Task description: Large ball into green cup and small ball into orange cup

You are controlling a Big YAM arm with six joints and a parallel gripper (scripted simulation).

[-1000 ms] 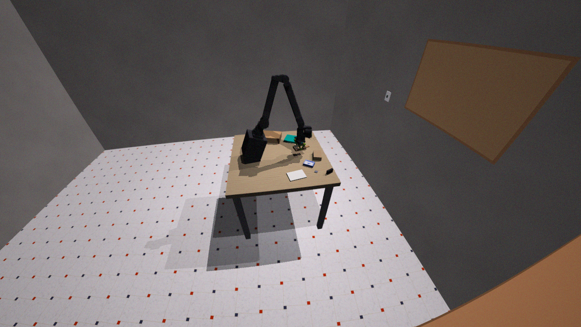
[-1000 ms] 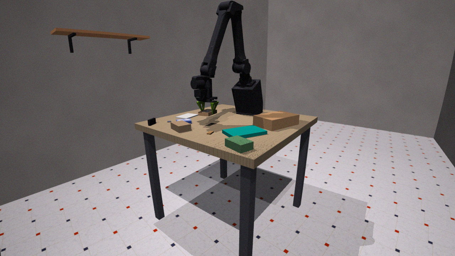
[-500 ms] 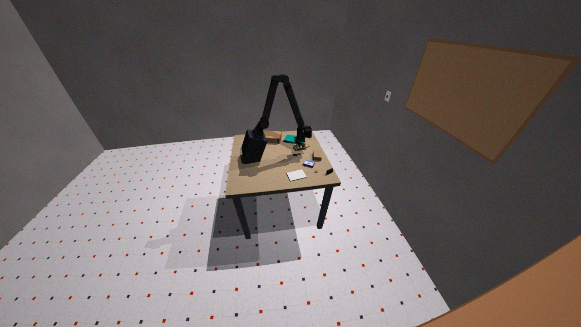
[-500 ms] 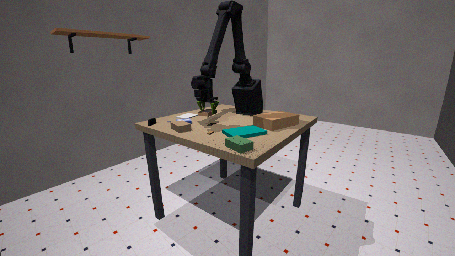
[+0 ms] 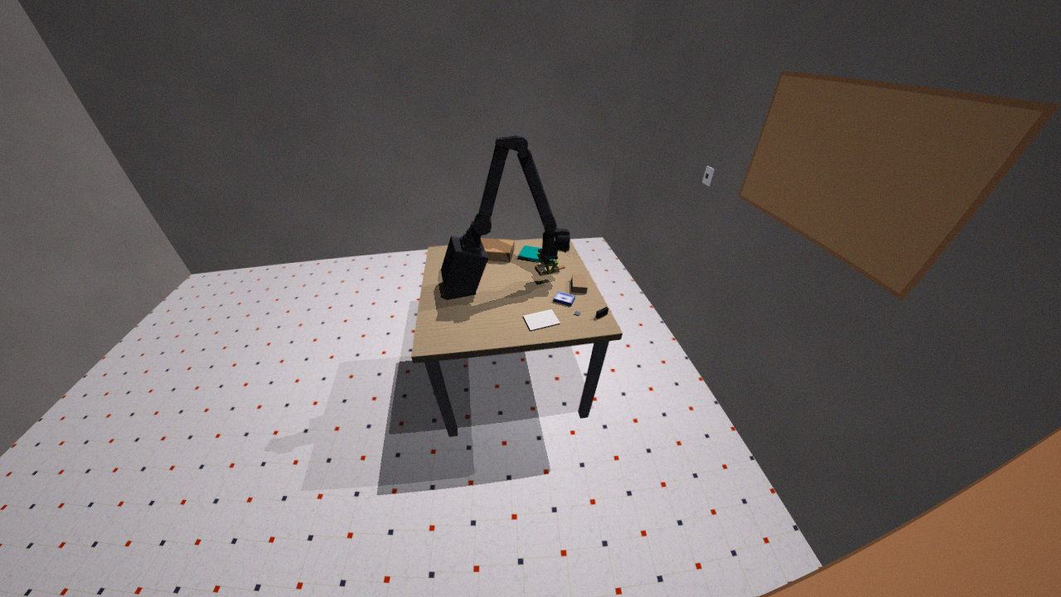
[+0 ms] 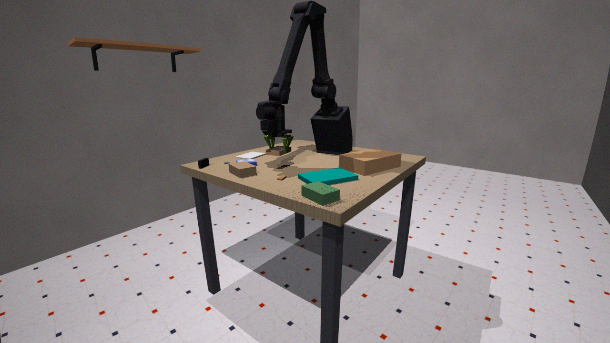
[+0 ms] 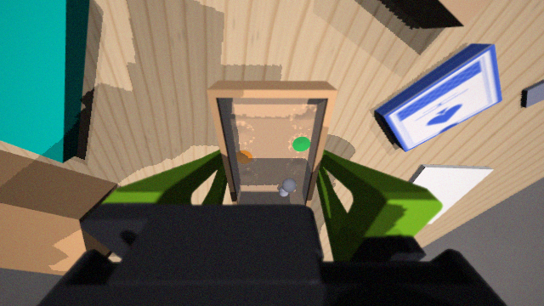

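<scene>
My gripper is now 1 cm above the wooden puzzle. Also, from my hand: teal slab (26 cm to the left, 7 cm below, 3 cm ahead); blue-and-white box (17 cm to the right, 7 cm below, 4 cm ahead); small brown block (15 cm ahead, 8 cm to the right, 6 cm below).
</scene>
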